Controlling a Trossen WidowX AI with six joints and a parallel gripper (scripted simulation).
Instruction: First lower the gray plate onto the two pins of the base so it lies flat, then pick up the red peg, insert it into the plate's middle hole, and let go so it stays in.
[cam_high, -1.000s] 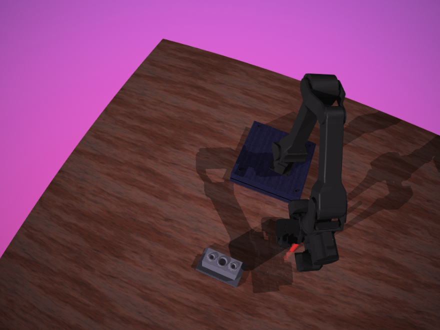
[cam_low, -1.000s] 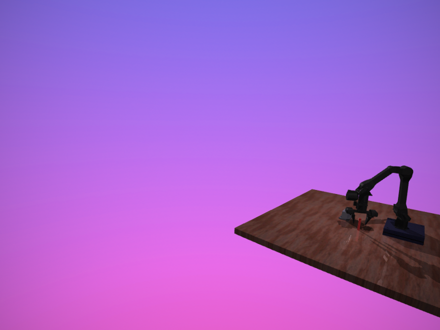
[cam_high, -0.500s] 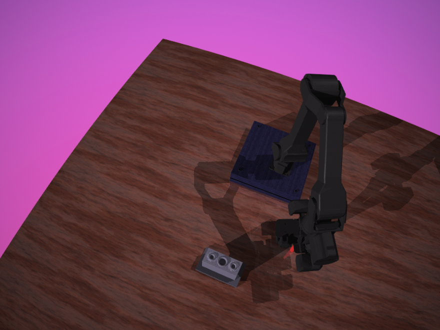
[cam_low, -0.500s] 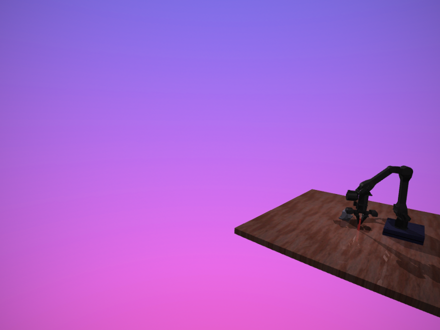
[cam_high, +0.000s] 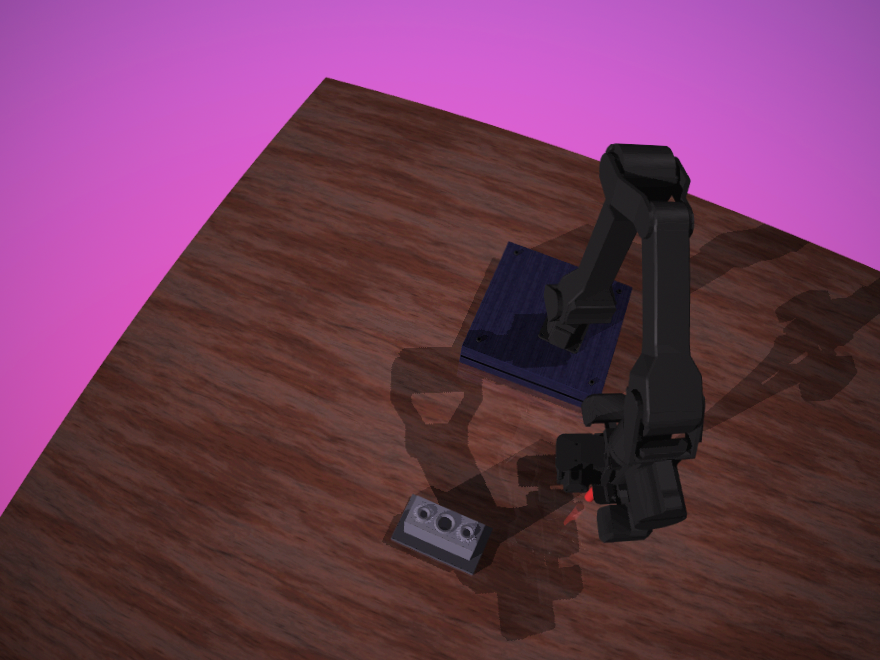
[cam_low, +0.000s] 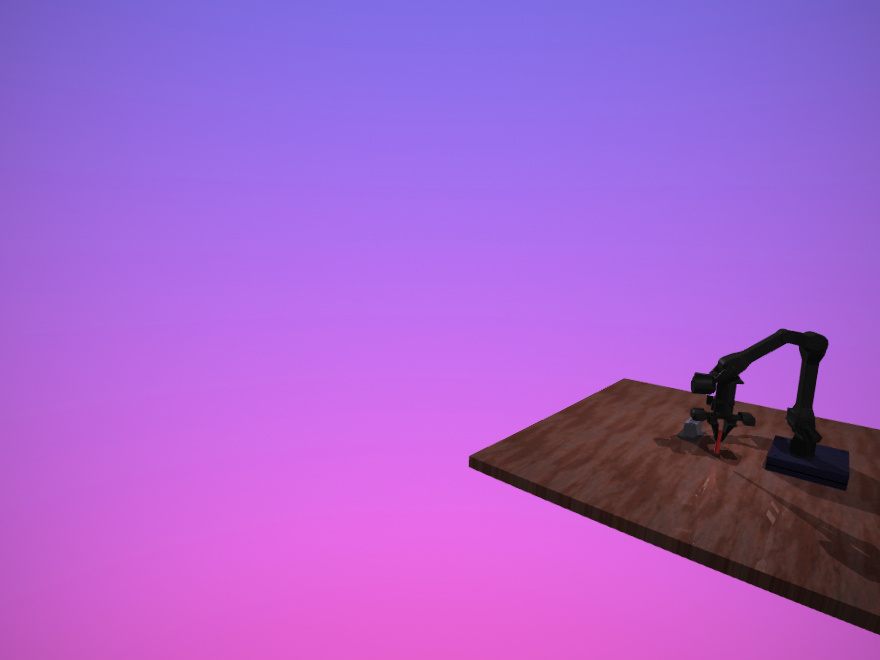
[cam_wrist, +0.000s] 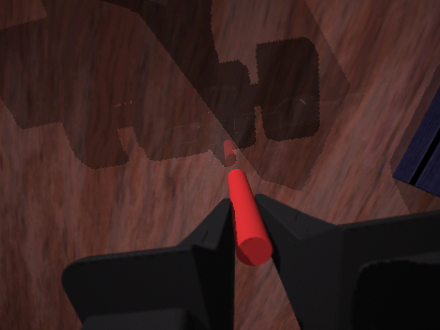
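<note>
Now: the gray plate 160 mm to the right of my gripper tip, 130 mm ahead of it and 20 mm below it. From my gripper tip the other things lie so: red peg: right at my gripper tip.
</note>
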